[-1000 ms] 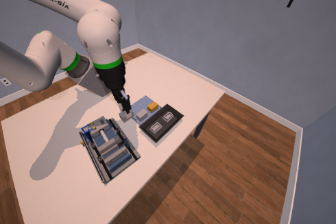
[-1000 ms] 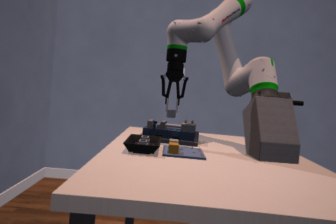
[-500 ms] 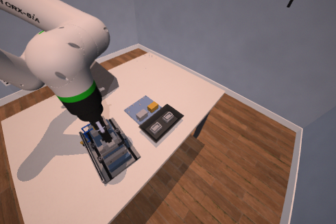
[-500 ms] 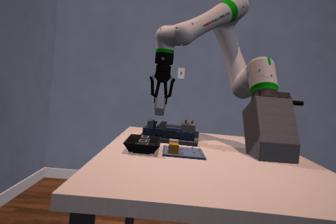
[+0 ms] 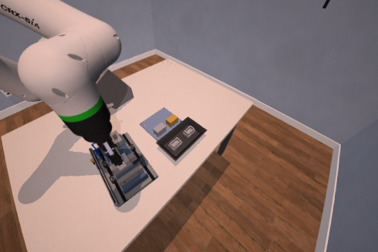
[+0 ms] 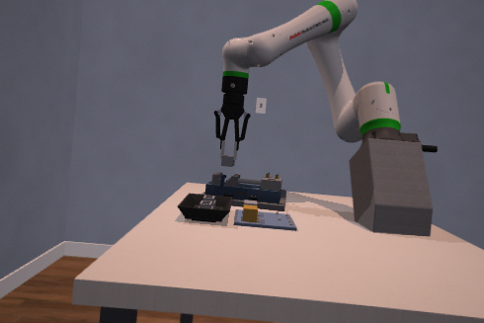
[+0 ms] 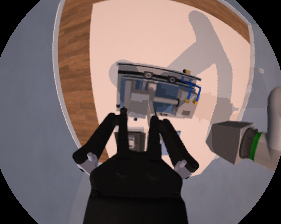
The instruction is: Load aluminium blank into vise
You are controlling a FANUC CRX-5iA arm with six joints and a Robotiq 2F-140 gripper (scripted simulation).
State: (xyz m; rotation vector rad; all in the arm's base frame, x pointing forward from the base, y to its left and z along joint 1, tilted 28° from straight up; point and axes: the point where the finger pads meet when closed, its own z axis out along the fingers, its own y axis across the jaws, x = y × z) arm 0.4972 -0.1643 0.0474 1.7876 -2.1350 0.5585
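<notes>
Now: hand 7 cm past the vise, 2 cm to the right of it and 14 cm above it. The rest, counted from my hand: brass blank (6 cm behind, 35 cm to the left, 16 cm below).
</notes>
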